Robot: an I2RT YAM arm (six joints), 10 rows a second.
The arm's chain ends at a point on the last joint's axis. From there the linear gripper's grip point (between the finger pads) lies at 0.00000 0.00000 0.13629 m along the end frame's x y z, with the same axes.
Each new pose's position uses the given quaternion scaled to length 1; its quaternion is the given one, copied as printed.
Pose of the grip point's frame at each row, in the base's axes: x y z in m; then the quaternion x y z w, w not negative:
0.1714 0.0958 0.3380 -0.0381 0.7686 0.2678 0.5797
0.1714 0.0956 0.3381 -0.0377 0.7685 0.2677 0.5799
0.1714 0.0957 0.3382 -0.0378 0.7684 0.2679 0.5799
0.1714 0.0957 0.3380 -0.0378 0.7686 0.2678 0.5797
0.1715 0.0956 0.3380 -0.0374 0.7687 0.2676 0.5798
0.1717 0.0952 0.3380 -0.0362 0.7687 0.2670 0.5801
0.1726 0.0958 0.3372 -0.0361 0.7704 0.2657 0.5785
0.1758 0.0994 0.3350 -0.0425 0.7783 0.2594 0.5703
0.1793 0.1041 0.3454 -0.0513 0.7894 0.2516 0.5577
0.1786 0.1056 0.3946 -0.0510 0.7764 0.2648 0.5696
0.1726 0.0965 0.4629 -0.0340 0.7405 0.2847 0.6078
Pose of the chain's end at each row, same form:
0.0527 0.0337 0.3631 -0.0381 0.7686 0.2678 0.5797
0.0527 0.0336 0.3632 -0.0377 0.7685 0.2677 0.5799
0.0527 0.0336 0.3633 -0.0378 0.7684 0.2679 0.5799
0.0527 0.0336 0.3631 -0.0378 0.7686 0.2678 0.5797
0.0528 0.0336 0.3631 -0.0374 0.7687 0.2676 0.5798
0.0528 0.0335 0.3631 -0.0362 0.7687 0.2670 0.5801
0.0537 0.0343 0.3630 -0.0361 0.7704 0.2657 0.5785
0.0578 0.0378 0.3643 -0.0425 0.7783 0.2594 0.5703
0.0628 0.0422 0.3797 -0.0513 0.7894 0.2516 0.5577
0.0617 0.0416 0.4233 -0.0510 0.7764 0.2648 0.5696
0.0526 0.0334 0.4764 -0.0340 0.7405 0.2847 0.6078

